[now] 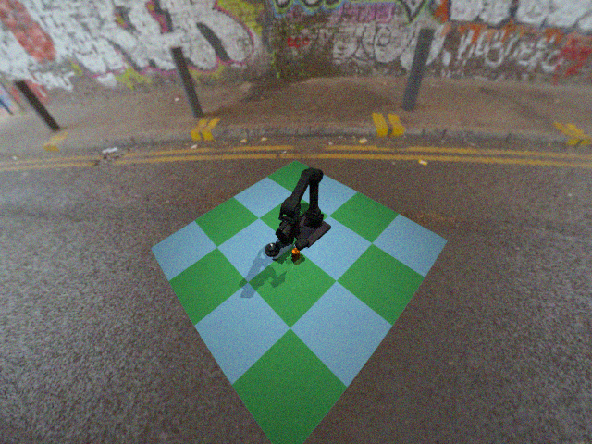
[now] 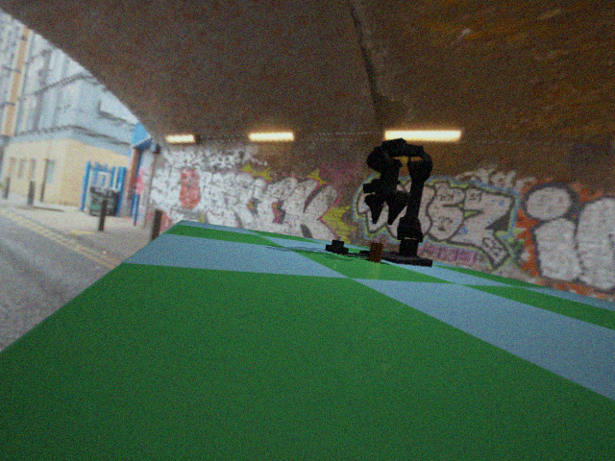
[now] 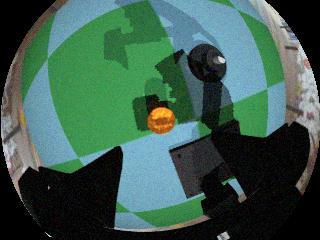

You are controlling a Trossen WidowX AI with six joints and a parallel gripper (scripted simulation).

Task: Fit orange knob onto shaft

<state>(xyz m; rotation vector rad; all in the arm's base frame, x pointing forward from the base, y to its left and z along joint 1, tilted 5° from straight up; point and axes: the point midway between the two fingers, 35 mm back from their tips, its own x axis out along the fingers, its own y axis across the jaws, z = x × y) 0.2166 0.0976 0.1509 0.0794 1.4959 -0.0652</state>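
The orange knob lies 8 cm below my gripper tip. From my gripper tip the other things lie so: dark round pedestal: 8 cm ahead, 12 cm to the right, 9 cm below.
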